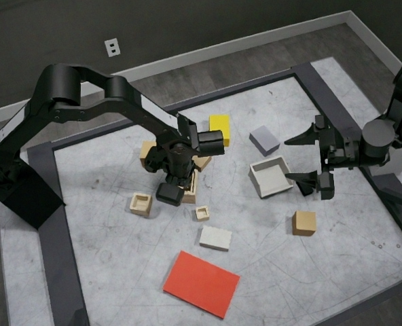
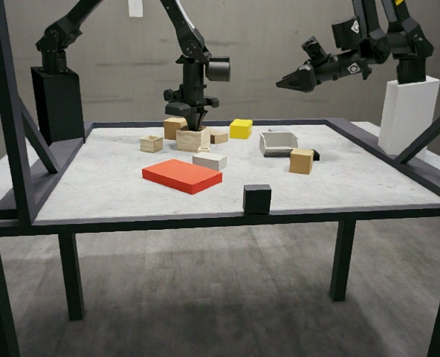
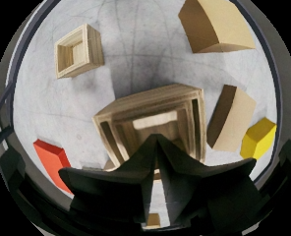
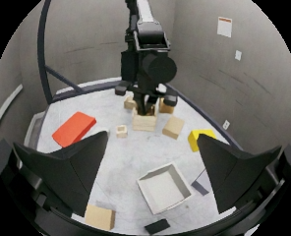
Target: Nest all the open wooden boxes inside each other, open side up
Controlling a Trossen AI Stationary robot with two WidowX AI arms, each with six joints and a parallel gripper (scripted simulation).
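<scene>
My left gripper is now 100 mm short of the tan block, 60 mm above it and 50 mm to the left of it. Also, from my left hand: red slab: 260 mm behind, 60 mm below, 10 mm to the right; then white block: 160 mm behind, 70 mm to the right, 60 mm below; then white tray: 250 mm to the right, 50 mm below, 10 mm behind.
Now: right hand 5 cm short of the white tray, 2 cm to the right of it and 19 cm above it. Also, from my right hand: black block 2 cm ahead, 7 cm to the right, 21 cm below; then grey block 18 cm ahead, 1 cm to the left, 20 cm below; then white block 9 cm behind, 20 cm to the left, 20 cm below.
</scene>
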